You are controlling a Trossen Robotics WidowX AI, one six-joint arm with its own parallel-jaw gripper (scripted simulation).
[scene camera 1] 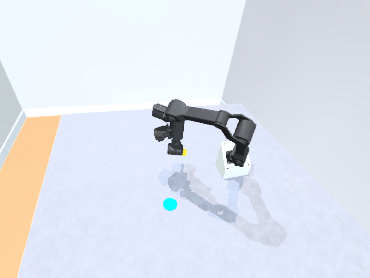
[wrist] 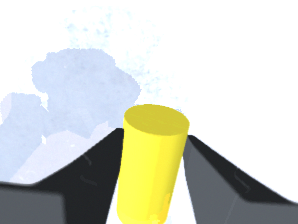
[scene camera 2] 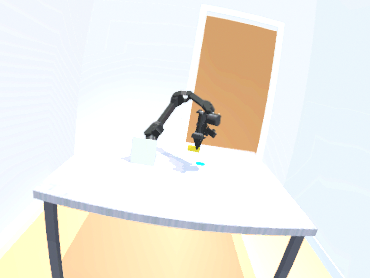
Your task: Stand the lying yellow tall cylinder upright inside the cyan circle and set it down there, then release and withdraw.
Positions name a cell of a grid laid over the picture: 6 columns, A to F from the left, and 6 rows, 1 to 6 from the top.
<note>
My gripper (wrist: D4) holds a yellow cylinder.
</note>
